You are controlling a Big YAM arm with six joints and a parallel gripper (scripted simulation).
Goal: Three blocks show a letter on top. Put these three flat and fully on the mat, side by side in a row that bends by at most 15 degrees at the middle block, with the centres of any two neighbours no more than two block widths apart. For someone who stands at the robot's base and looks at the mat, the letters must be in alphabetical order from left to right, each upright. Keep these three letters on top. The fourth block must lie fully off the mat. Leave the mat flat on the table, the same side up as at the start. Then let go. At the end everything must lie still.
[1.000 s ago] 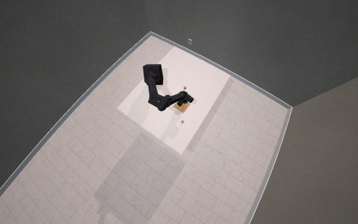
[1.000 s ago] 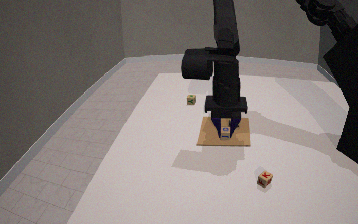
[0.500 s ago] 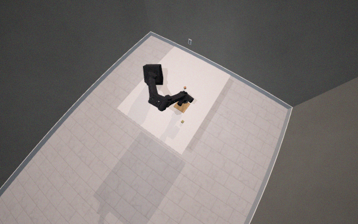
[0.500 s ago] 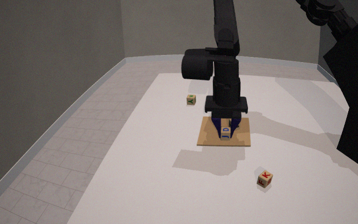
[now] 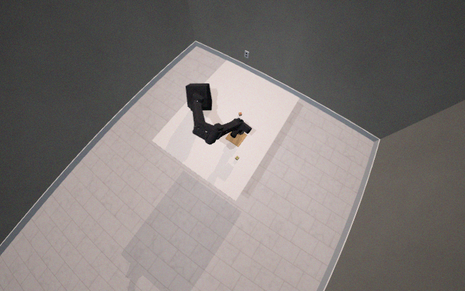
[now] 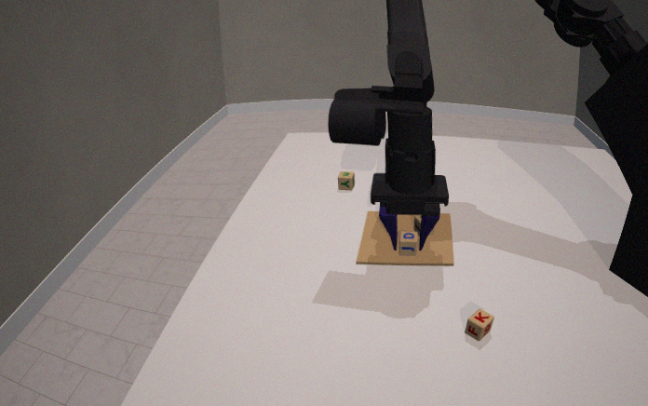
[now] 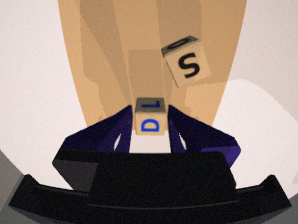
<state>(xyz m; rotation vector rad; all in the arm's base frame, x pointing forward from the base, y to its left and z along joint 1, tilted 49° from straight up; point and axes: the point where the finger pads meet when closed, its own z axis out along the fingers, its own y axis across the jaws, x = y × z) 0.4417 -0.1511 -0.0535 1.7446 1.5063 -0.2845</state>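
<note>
My hand is 40 mm past the letter block and 40 mm to the left of it. Round my hand: mat: 10 mm behind, 40 mm to the right, 10 mm below.
</note>
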